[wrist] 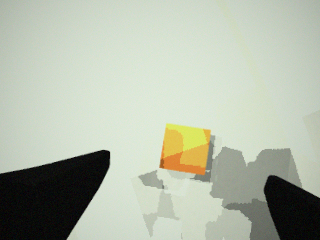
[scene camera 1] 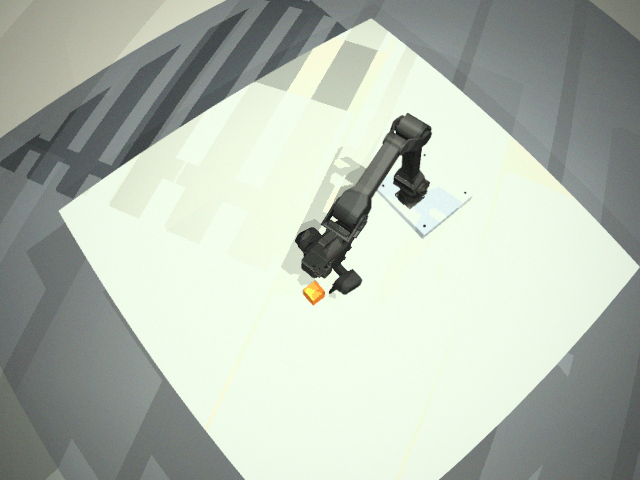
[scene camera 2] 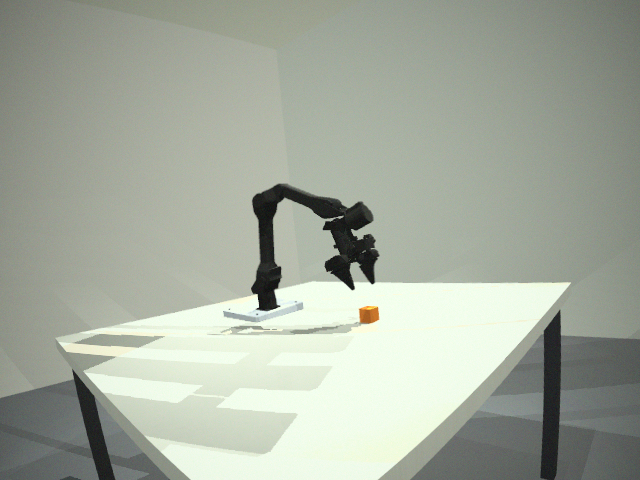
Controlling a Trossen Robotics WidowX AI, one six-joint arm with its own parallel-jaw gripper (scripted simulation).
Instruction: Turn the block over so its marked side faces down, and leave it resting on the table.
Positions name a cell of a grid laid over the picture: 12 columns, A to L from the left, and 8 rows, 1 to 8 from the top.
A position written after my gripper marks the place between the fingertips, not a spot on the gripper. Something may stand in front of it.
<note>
My gripper (scene camera 2: G5) is open and holds nothing. Also in view: an orange block (wrist: G5).
My gripper also shows in the wrist view (wrist: H6) and in scene camera 1 (scene camera 1: F5).
</note>
